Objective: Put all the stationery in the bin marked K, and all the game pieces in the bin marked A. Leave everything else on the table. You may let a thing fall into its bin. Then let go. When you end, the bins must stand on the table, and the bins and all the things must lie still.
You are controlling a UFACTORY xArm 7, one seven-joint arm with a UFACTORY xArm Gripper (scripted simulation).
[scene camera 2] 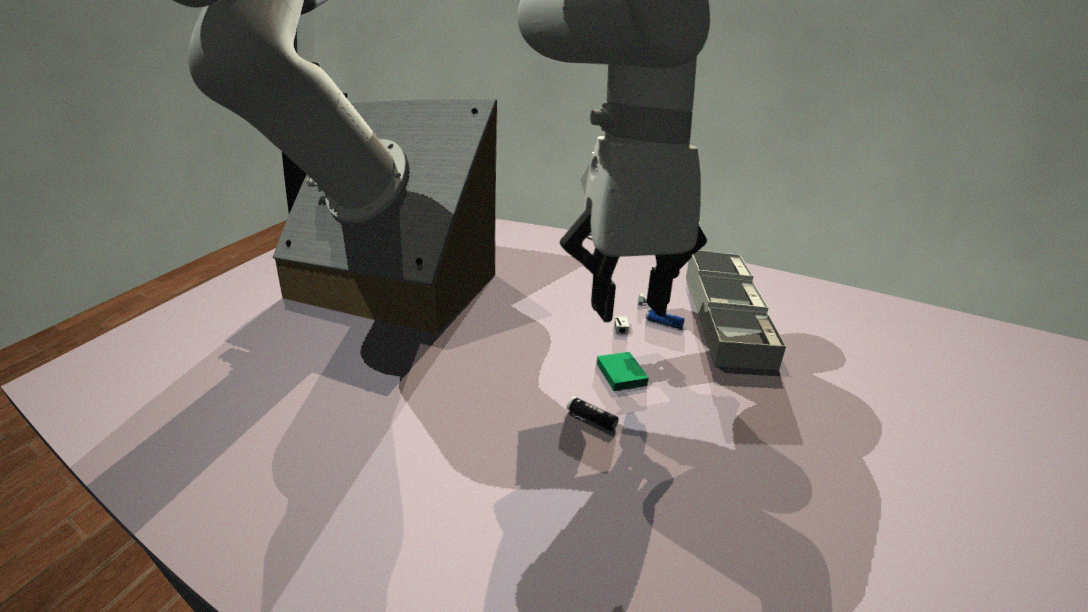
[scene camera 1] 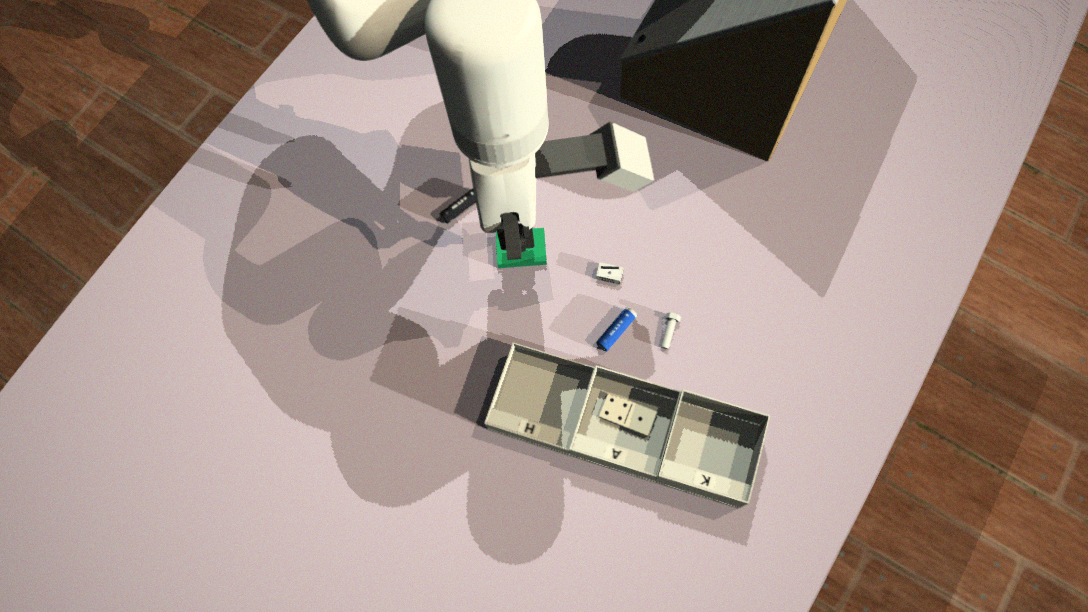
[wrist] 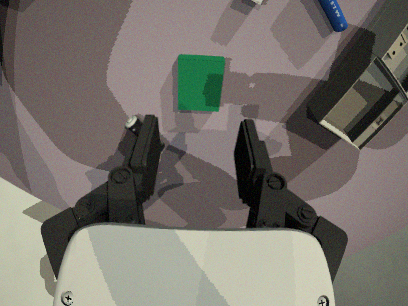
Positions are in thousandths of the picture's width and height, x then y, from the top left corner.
Labels:
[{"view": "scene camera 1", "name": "my gripper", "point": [475,359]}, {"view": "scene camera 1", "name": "blue battery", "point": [576,519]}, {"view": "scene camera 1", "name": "domino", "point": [568,671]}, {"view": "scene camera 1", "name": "green flat block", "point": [491,419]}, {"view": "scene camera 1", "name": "grey bin rack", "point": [502,654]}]

